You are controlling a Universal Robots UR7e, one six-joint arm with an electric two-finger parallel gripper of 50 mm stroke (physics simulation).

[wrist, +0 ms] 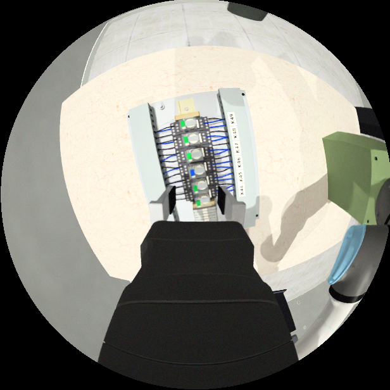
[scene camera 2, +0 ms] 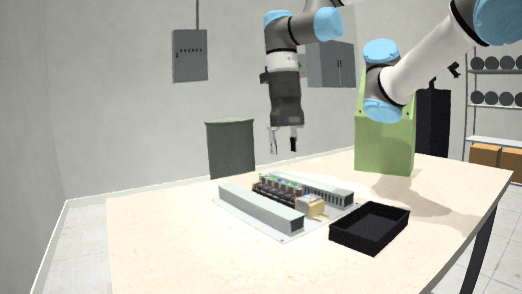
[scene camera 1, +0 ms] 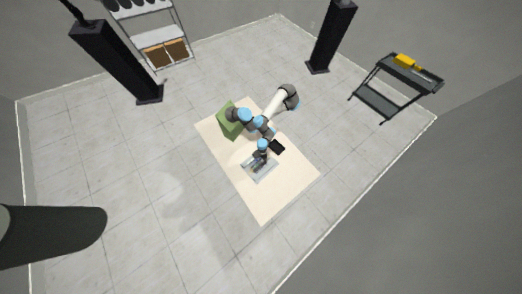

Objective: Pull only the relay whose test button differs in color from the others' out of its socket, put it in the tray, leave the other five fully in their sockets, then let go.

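Seen in the pictures: gripper, fingertip midpoint: (scene camera 2: 284, 152) (scene camera 1: 261, 159); arm's base, link origin: (scene camera 1: 231, 114).
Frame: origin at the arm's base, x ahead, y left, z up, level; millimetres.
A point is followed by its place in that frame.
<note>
Six relays stand in a row of sockets on the panel's rail. The relay with the blue test button (scene camera 2: 280, 183) {y 182, x 465, z -226 mm} (wrist: 199, 171) is fourth from the end away from the tray and sits in the row. The other relays have green buttons, with three beyond the blue one and two between it and the rail's near end. My gripper (scene camera 2: 283, 149) {y 180, x 453, z -149 mm} (wrist: 196, 194) is open and empty, pointing down high above the panel. In the wrist view its fingers frame the two nearest green-button relays. The black tray (scene camera 1: 276, 146) {y 397, x 301, z -286 mm} (scene camera 2: 350, 241) {y 430, x 383, z -274 mm} lies beside the panel, with nothing seen in it.
Grey wire ducts (scene camera 2: 260, 207) {y 265, x 528, z -249 mm} (wrist: 150, 160) flank the row, the labelled duct (wrist: 245, 150) on its other side. A beige-ended block (scene camera 2: 310, 205) {y 284, x 419, z -251 mm} sits at the rail's tray end. The green robot pedestal (scene camera 1: 229, 125) {y -44, x 87, z -46 mm} (scene camera 2: 384, 145) {y 32, x 59, z -186 mm} (wrist: 350, 172) stands farther back on the table.
</note>
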